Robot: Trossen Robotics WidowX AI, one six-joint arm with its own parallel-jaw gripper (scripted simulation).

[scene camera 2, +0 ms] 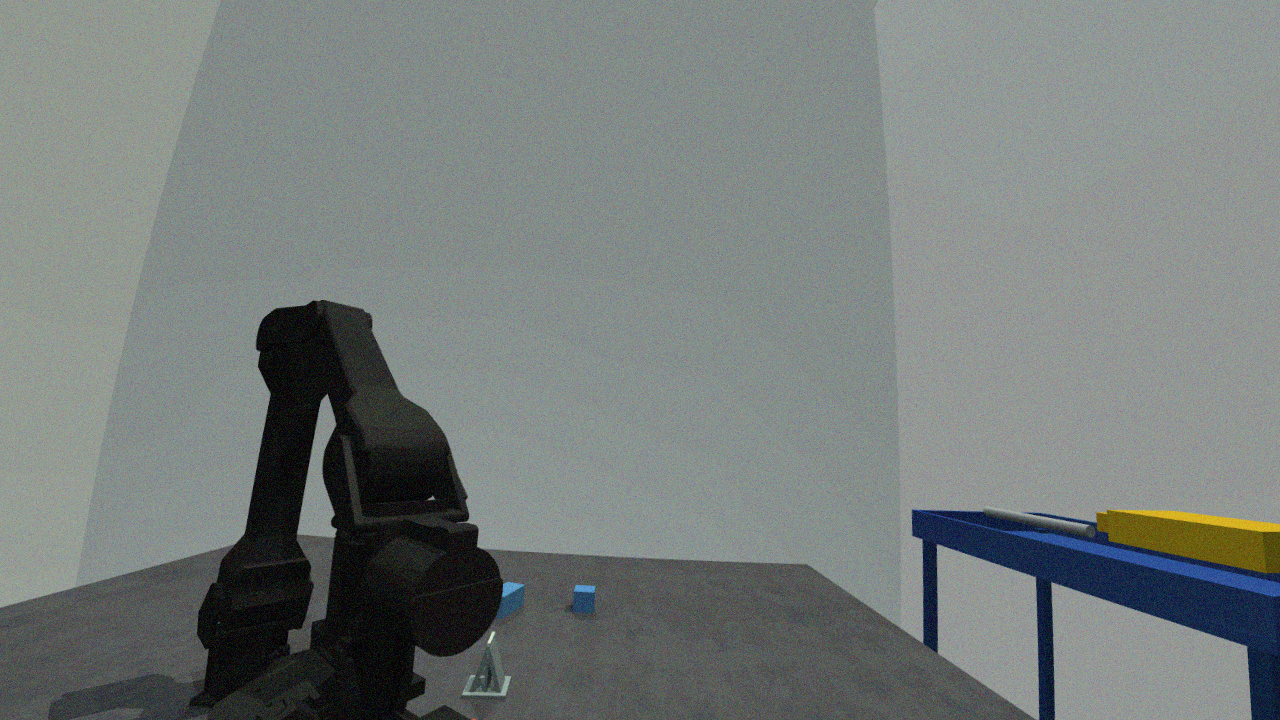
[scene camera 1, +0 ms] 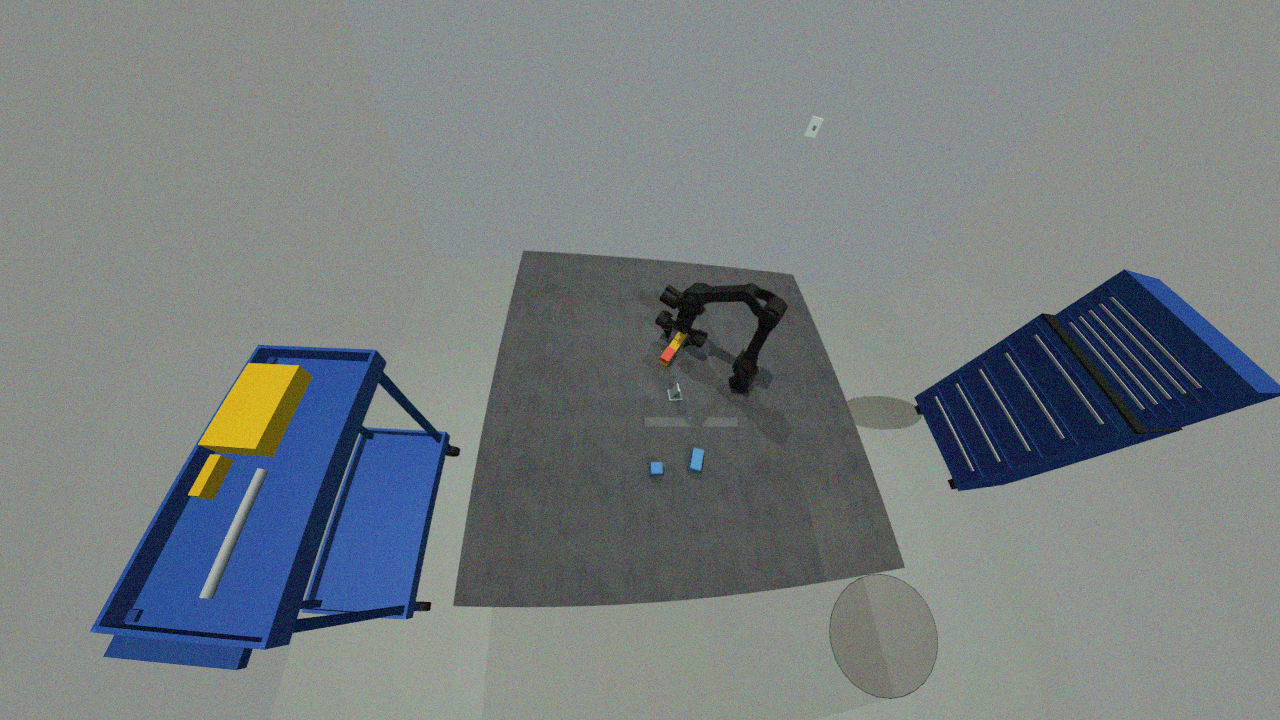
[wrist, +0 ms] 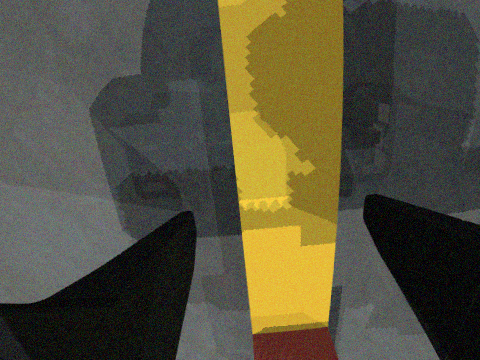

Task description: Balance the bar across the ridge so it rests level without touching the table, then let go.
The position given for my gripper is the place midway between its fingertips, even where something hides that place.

My gripper (scene camera 1: 676,342) is open, with nothing in its grasp. I also see a bar (wrist: 285,73).
My gripper shows as well in the wrist view (wrist: 280,214).
